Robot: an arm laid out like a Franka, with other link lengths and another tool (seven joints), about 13 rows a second.
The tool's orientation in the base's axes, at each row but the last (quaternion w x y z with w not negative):
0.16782, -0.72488, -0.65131, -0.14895
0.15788, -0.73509, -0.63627, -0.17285
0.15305, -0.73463, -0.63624, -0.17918
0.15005, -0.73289, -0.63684, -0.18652
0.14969, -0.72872, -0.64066, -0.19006
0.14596, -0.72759, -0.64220, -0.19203
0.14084, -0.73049, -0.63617, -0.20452
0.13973, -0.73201, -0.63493, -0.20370
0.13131, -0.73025, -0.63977, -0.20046
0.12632, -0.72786, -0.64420, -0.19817
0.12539, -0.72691, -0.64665, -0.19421
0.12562, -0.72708, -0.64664, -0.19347
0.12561, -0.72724, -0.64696, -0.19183
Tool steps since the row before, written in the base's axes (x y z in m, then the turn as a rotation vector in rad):
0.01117, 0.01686, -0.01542, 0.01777, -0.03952, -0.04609
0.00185, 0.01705, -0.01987, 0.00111, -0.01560, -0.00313
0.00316, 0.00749, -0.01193, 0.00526, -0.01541, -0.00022
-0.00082, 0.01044, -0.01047, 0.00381, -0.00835, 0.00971
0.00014, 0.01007, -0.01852, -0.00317, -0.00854, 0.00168
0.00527, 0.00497, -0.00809, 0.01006, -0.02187, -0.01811
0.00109, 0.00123, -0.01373, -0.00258, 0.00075, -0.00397
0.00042, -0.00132, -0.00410, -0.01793, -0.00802, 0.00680
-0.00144, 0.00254, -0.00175, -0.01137, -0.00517, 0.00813
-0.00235, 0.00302, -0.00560, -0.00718, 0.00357, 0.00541
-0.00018, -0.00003, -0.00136, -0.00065, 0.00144, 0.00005
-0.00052, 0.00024, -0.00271, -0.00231, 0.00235, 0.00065
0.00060, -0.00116, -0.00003, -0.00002, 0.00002, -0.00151
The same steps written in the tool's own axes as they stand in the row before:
0.00957, 0.01026, 0.02121, -0.05346, 0.02370, 0.02412
0.00622, -0.00032, 0.02550, -0.01502, 0.00333, -0.00421
0.00153, 0.00201, 0.01421, -0.01300, 0.00742, -0.00642
0.00420, -0.00250, 0.01398, -0.00236, 0.00514, -0.01210
0.00016, -0.00168, 0.02101, -0.00704, -0.00195, -0.00570
0.00112, 0.00428, 0.00991, -0.02665, 0.01224, 0.00689
-0.00537, 0.00014, 0.01274, -0.00152, -0.00288, 0.00352
-0.00306, 0.00040, 0.00304, -0.00575, -0.01608, -0.01185
0.00129, -0.00191, 0.00251, -0.00196, -0.00994, -0.01093
-0.00006, -0.00314, 0.00601, 0.00495, -0.00720, -0.00415
-0.00065, -0.00027, 0.00118, 0.00125, -0.00083, 0.00050
-0.00103, -0.00073, 0.00246, 0.00218, -0.00255, 0.00016
-0.00100, 0.00074, -0.00040, -0.00065, -0.00012, 0.00136

